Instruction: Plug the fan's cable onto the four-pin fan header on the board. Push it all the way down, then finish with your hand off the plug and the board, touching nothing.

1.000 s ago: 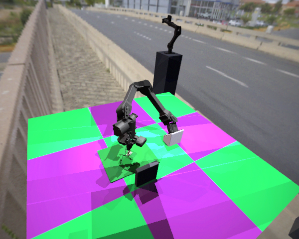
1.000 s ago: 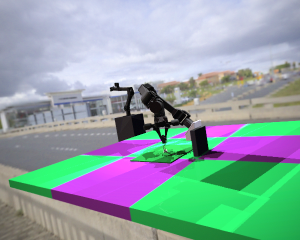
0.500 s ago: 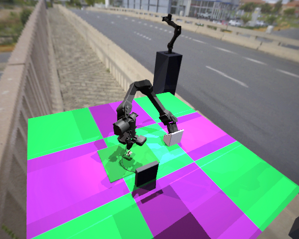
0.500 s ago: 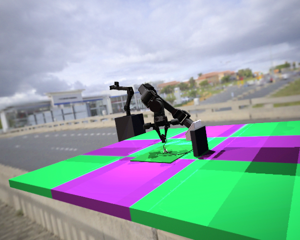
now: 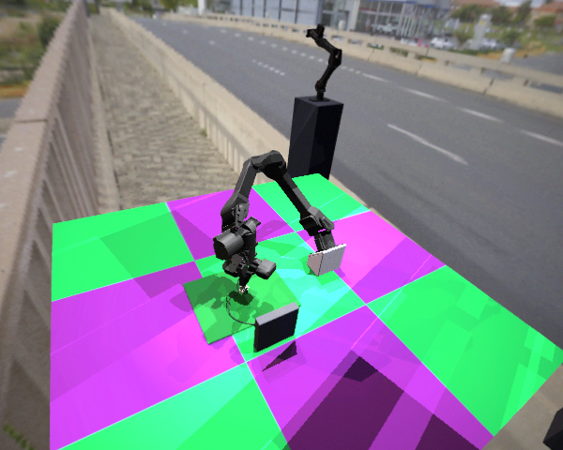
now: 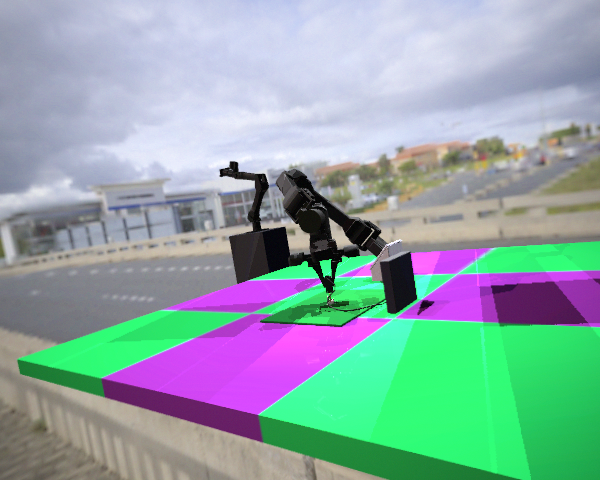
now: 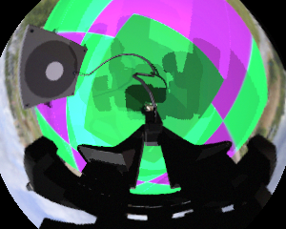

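My gripper tip is 1 cm below the dark plug. From my gripper tip the other things lie so: dark green board (2 cm ahead, 1 cm to the left, 6 cm below); then dark fan (3 cm ahead, 20 cm to the left, 1 cm above).
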